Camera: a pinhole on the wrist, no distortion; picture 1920 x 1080 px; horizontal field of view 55.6 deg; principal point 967.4 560.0 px. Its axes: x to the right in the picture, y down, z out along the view. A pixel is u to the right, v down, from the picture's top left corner.
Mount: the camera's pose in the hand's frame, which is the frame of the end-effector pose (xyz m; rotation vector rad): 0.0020 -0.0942 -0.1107 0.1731 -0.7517 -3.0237
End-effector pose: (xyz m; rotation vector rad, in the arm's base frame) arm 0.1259 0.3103 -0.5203 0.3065 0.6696 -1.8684
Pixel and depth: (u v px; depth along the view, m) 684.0 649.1 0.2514
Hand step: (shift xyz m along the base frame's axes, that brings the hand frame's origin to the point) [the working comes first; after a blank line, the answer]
In the camera's frame: -0.0391 0.0123 0.2514

0.0197 -0.0827 0.0863
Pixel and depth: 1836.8 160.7 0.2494
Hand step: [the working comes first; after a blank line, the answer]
In the camera's frame: 0.1191 -0.0547 0.2494

0.1224 0.0530 0.1100
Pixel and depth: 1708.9 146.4 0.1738
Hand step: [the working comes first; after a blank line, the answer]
In the camera's frame: 0.0708 -0.0395 0.1738

0.0526 0.0533 0.0517
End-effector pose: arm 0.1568 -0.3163 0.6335 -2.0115 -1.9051 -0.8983
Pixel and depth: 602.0 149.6 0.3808
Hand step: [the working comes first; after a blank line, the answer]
In the camera's frame: -0.0764 -0.0858 0.3808

0.2072 0.1144 -0.0908
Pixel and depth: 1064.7 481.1 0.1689
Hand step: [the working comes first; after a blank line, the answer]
In the camera's frame: 0.0090 -0.0073 0.1689

0.0007 -0.0016 -0.0432
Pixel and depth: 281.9 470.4 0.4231
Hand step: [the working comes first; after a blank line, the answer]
In the camera's frame: -0.1593 -0.0208 0.4231

0.1928 0.2244 -0.1149
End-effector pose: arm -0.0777 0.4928 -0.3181 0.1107 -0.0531 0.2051
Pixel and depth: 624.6 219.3 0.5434
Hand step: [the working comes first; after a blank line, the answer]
In the camera's frame: -0.1023 -0.1017 0.5434

-0.0237 0.2174 0.3559
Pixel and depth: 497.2 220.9 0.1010
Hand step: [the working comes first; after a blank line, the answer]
In the camera's frame: -0.0261 -0.0188 0.1010

0.0235 -0.0220 -0.0300
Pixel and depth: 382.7 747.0 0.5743
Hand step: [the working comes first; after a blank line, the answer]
In the camera's frame: -0.1844 0.0590 0.5743

0.0726 0.0997 0.4578
